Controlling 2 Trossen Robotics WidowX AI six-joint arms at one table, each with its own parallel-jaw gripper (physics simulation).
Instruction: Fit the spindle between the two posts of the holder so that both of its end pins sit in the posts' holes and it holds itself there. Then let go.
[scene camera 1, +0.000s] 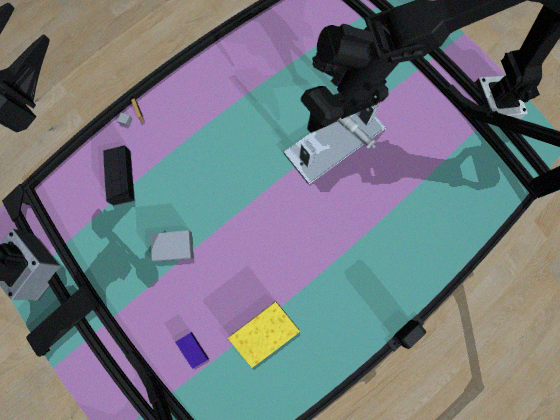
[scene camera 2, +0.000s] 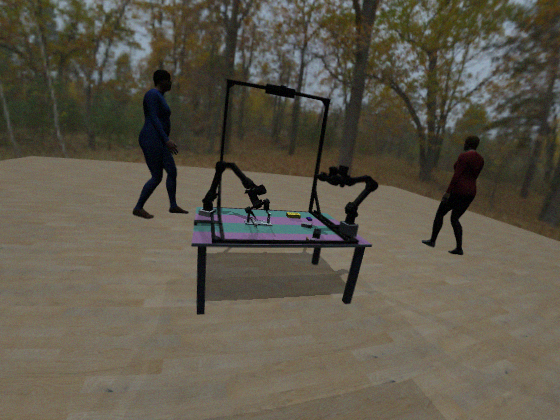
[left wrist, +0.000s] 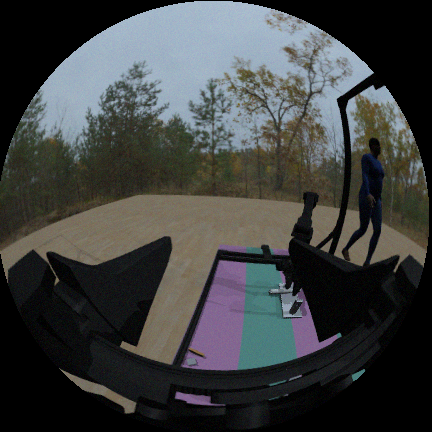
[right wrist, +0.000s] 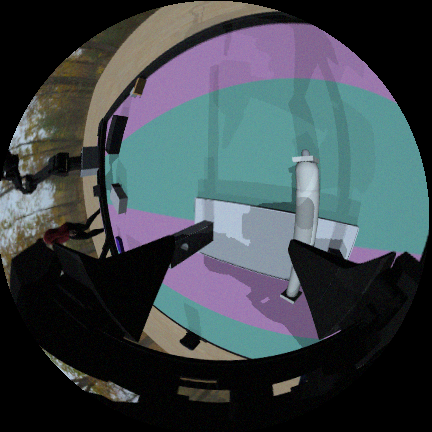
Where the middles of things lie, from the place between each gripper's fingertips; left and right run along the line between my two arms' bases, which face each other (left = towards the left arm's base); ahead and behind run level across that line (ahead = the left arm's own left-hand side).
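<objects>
There is the spindle (right wrist: 306, 170), which I find 41 cm to the right of my left hand, 40 cm below it and 11 cm behind it. The holder plate (scene camera 1: 333, 143), counted from my left hand too, is 42 cm below, 38 cm to the right and 14 cm behind.
Counted from my right hand, the spindle is 50 mm below, 50 mm to the right and 10 mm ahead. As for the holder plate, it is 60 mm below my right hand, 20 mm to the right of it and 20 mm behind it.
</objects>
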